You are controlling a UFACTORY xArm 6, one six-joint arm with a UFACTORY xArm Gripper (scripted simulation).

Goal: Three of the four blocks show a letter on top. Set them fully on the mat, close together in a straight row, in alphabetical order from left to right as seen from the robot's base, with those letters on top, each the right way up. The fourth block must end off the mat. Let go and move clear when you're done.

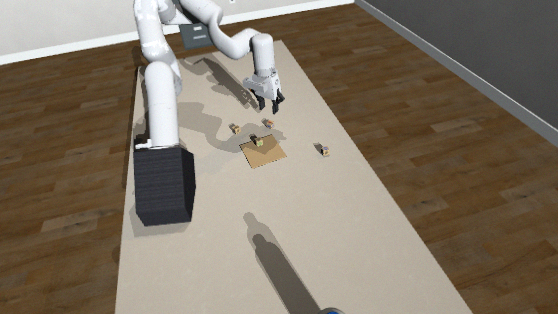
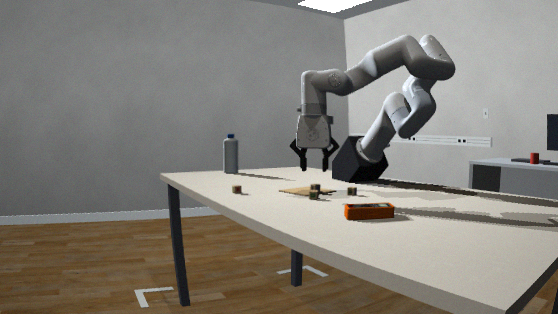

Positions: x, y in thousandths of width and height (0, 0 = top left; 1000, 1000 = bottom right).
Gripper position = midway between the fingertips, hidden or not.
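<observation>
There is my gripper (image 2: 564, 546), which I can see, and I can see a thin mat (image 1: 485, 482) as well.
</observation>
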